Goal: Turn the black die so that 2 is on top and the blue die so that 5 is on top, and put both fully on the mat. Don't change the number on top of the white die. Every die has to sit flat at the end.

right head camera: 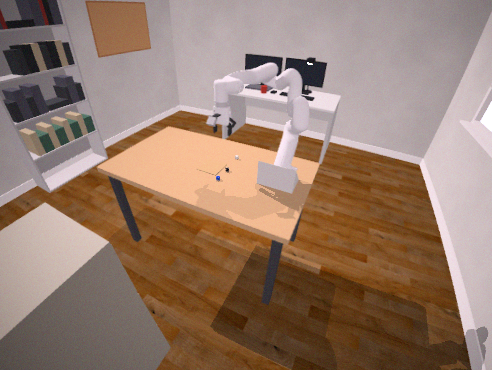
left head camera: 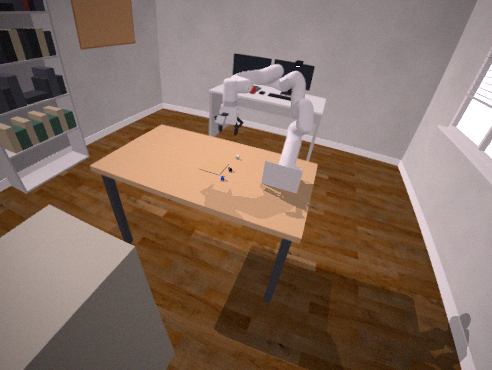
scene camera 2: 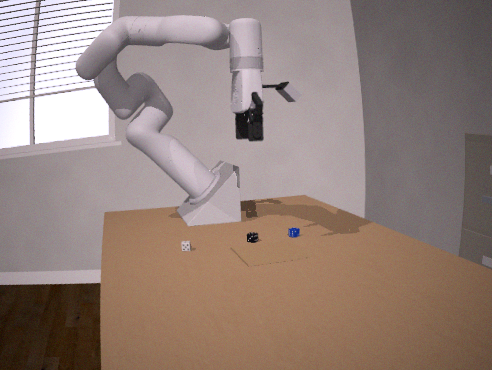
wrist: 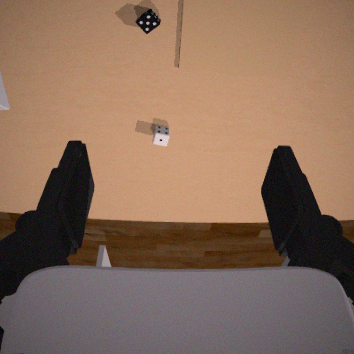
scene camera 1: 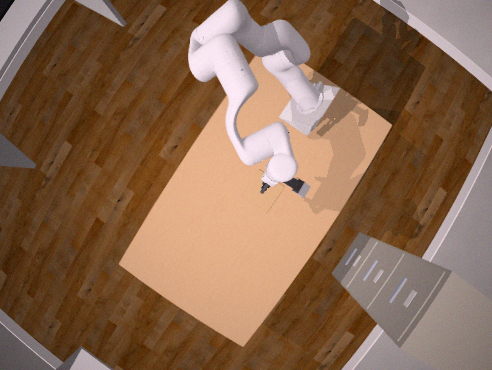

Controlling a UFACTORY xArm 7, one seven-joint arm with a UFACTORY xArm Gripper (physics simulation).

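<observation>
The black die [left head camera: 230, 169] [right head camera: 227, 169] [scene camera 2: 252, 237] [wrist: 148, 21] sits off the thin, table-coloured mat [left head camera: 212, 167] [scene camera 2: 270, 252] [wrist: 225, 30], near its edge. Its five-pip face shows in the wrist view. The blue die [left head camera: 222, 178] [right head camera: 218, 178] [scene camera 2: 294, 232] is also just off the mat; its top number is too small to read. The white die [left head camera: 238, 157] [right head camera: 237, 157] [scene camera 2: 186, 246] [wrist: 160, 135] sits apart, showing four-pip and one-pip faces in the wrist view. My gripper [left head camera: 228, 129] [right head camera: 223, 128] [scene camera 2: 249, 136] [wrist: 179, 165] is open and empty, high above the table. Scene camera 1 hides the dice behind the arm.
The robot base [left head camera: 282, 177] [scene camera 2: 212, 212] stands on the wooden table [left head camera: 150, 150] [scene camera 1: 200, 240]. A camera bracket [scene camera 1: 297, 186] [scene camera 2: 287, 91] sticks out beside the gripper. A drawer cabinet [scene camera 1: 390, 285] stands near the table, and a desk with monitors [left head camera: 252, 65] stands beyond it.
</observation>
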